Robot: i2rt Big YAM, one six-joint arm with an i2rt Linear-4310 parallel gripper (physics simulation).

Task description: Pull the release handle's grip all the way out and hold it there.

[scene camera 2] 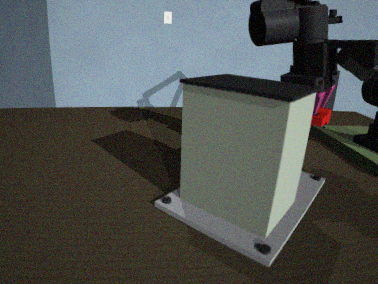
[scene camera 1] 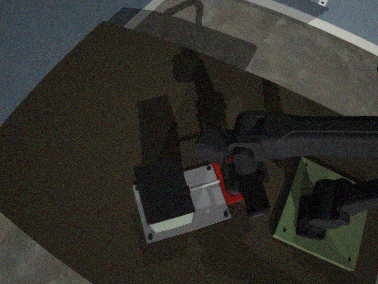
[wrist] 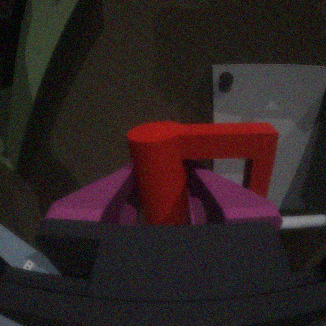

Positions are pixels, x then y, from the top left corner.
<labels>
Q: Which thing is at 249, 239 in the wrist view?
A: The gripper.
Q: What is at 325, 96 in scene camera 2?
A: The gripper.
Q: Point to a grey base plate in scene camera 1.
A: At 209, 203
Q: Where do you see a grey base plate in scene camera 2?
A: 264, 251
</labels>
